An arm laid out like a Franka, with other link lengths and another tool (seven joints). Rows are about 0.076 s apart.
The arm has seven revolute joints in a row. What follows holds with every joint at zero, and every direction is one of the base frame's.
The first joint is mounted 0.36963 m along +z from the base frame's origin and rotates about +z.
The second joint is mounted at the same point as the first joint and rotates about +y.
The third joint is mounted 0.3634 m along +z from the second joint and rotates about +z.
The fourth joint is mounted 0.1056 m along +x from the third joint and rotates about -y.
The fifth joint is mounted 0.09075 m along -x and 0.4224 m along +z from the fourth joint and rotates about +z.
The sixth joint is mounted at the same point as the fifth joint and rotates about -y.
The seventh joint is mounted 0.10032 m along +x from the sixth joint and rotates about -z.
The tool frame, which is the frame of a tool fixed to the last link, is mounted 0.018 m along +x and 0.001 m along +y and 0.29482 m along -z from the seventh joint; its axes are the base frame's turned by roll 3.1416, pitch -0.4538 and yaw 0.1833 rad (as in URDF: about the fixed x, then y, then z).
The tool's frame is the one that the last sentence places.
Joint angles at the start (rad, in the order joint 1, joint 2, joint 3, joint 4, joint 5, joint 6, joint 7):
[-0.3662 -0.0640 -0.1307 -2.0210 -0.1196 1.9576 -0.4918]
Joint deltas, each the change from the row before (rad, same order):
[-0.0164 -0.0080 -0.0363 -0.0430 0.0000 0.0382 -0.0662]
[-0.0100 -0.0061 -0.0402 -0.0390 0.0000 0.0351 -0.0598]
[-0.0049 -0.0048 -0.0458 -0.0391 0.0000 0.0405 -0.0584]
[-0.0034 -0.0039 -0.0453 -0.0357 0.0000 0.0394 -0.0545]
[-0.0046 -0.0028 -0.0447 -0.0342 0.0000 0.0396 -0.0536]
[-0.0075 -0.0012 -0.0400 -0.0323 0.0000 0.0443 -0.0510]
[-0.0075 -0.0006 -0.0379 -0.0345 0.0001 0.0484 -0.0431]
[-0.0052 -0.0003 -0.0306 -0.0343 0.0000 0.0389 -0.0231]
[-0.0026 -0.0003 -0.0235 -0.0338 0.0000 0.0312 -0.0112]
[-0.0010 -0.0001 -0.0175 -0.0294 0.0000 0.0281 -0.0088]
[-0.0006 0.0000 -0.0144 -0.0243 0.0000 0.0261 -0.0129]
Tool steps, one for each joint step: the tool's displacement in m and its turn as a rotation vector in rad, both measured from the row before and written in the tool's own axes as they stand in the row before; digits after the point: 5 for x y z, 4 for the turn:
[-0.02956 0.01670 0.00485 0.0126 0.0019 -0.0136]
[-0.02895 0.01402 0.00409 0.0114 0.0020 -0.0096]
[-0.02904 0.01315 0.00415 0.0082 0.0056 -0.0091]
[-0.02785 0.01141 0.00307 0.0056 0.0067 -0.0079]
[-0.02830 0.01027 0.00239 0.0039 0.0069 -0.0069]
[-0.02664 0.00980 0.00200 -0.0015 0.0089 -0.0084]
[-0.02624 0.00765 0.00272 -0.0059 0.0091 -0.0041]
[-0.02332 0.00183 0.00439 -0.0042 0.0042 0.0084]
[-0.01950 -0.00278 0.00604 -0.0003 0.0011 0.0130]
[-0.01463 -0.00352 0.00591 0.0002 0.0016 0.0080]
[-0.01139 -0.00263 0.00472 0.0004 0.0026 0.0002]

